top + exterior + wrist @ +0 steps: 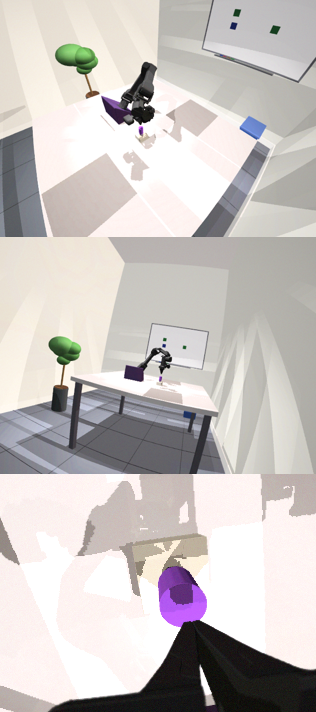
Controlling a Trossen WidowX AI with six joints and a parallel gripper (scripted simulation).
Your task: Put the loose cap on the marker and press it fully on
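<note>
Right now my gripper tip is 5 cm above the purple cap.
</note>
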